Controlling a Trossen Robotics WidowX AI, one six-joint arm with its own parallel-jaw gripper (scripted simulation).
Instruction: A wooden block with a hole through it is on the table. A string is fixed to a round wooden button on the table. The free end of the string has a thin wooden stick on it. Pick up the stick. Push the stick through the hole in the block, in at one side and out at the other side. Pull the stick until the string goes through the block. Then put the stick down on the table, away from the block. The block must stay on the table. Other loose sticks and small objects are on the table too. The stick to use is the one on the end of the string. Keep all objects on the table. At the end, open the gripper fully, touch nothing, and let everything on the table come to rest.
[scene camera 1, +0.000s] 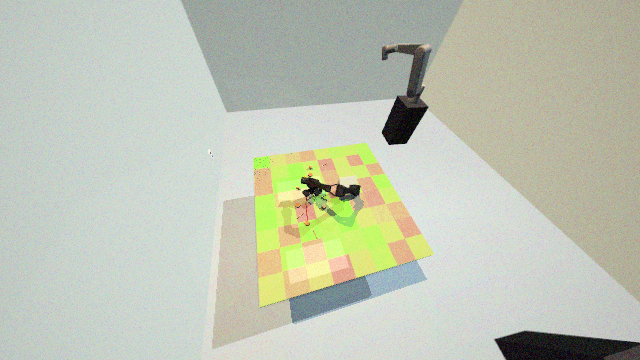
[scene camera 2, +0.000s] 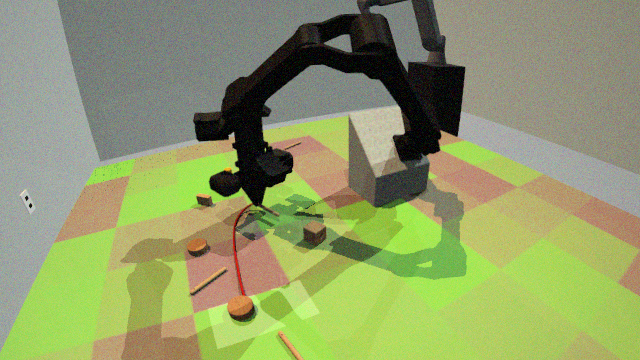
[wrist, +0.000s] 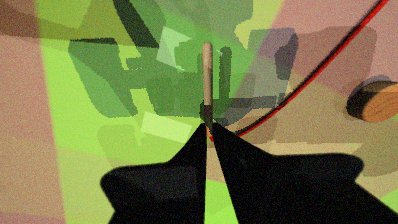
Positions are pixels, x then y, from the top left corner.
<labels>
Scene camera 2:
gripper: 257, 205
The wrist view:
gripper: 208, 127
thin wooden stick: 207, 49
</labels>
